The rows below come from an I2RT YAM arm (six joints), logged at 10 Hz.
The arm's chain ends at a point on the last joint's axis. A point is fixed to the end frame.
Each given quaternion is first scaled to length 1.
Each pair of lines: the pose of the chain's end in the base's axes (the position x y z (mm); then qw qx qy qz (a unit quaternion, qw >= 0)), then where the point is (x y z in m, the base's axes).
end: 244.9 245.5 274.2 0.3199 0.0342 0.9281 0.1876
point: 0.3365 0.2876 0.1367
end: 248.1 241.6 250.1 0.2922 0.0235 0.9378 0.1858
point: 0.3309 0.2847 0.1074
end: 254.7 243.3 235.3 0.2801 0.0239 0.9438 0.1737
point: 0.3337 0.2826 0.0894
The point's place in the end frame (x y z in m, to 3 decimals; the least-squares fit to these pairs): 0.015 -0.017 0.169
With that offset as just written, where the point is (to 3 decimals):
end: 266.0 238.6 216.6 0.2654 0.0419 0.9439 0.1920
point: 0.341 0.283 0.070
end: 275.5 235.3 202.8 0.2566 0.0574 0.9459 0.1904
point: 0.348 0.279 0.055
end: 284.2 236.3 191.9 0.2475 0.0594 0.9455 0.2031
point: 0.354 0.284 0.044
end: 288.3 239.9 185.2 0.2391 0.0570 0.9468 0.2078
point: 0.355 0.289 0.037
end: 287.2 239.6 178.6 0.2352 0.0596 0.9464 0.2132
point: 0.353 0.291 0.030
